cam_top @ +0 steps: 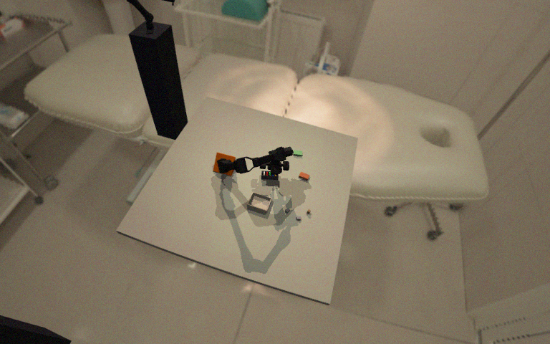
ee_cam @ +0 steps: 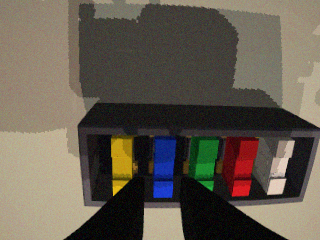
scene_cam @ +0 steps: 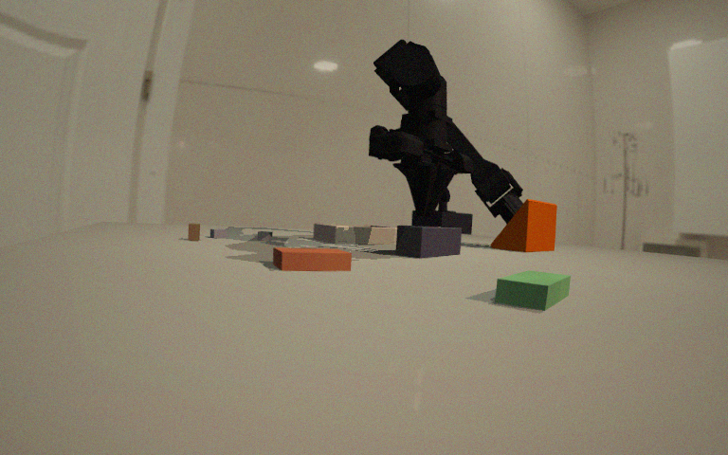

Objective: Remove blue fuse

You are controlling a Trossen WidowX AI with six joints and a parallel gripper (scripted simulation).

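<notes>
Now: gripper tip 3 cm above the blue fuse. The rest, counted from my gripper tip: green fuse: 2 cm behind, 3 cm below; red fuse: 4 cm behind, 1 cm to the right, 3 cm below; yellow fuse: 2 cm ahead, 3 cm below.
</notes>
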